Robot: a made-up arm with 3 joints. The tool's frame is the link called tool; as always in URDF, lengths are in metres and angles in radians. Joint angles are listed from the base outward. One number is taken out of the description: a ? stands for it. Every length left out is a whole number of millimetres.
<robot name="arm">
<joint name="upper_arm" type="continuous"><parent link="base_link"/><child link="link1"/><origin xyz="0.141 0.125 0.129" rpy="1.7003 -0.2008 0.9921"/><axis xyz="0 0 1"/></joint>
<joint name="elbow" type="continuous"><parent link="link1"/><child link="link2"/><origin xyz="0.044 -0.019 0.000" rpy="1.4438 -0.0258 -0.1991"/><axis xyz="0 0 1"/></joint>
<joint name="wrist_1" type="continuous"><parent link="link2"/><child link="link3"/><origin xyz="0.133 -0.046 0.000" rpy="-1.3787 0.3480 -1.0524"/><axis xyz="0 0 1"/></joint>
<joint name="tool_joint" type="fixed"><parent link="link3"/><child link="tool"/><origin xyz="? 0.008 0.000" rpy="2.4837 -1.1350 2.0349"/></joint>
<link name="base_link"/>
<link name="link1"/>
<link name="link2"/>
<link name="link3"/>
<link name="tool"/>
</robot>
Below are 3 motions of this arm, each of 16 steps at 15 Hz.
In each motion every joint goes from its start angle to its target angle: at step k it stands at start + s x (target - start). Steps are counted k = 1, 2, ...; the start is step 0. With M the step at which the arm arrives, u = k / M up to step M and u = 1 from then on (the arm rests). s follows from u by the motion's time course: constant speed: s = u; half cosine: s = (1 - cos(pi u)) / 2; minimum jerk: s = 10 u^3 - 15 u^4 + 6 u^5.
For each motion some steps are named. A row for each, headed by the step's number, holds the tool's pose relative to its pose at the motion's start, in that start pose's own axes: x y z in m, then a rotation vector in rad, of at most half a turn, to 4 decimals.
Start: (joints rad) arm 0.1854 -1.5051 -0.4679
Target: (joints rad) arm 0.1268 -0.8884 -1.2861
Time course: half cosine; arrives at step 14
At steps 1, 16:
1: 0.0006 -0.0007 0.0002 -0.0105 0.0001 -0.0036
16: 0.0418 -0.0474 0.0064 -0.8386 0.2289 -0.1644

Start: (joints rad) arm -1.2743 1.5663 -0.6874
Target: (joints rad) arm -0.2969 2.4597 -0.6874
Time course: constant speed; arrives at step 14
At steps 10, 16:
10: 0.0089 -0.0584 -0.0635 0.2780 0.8580 -0.4212
16: -0.0136 -0.0652 -0.0914 0.3121 1.2529 -0.4926

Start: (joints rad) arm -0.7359 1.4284 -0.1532
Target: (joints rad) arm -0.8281 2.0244 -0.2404
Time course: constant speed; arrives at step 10
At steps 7, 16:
7: 0.0201 -0.0400 -0.0002 -0.1690 -0.0521 -0.3760
16: 0.0237 -0.0588 0.0022 -0.2367 -0.0727 -0.5387

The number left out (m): -0.058
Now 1 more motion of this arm.
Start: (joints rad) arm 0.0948 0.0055 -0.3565
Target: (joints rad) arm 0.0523 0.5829 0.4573
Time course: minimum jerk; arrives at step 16
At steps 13, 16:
13: 0.0026 -0.0337 -0.0569 0.5829 0.1149 -0.7985
16: 0.0027 -0.0349 -0.0593 0.6135 0.1084 -0.8392

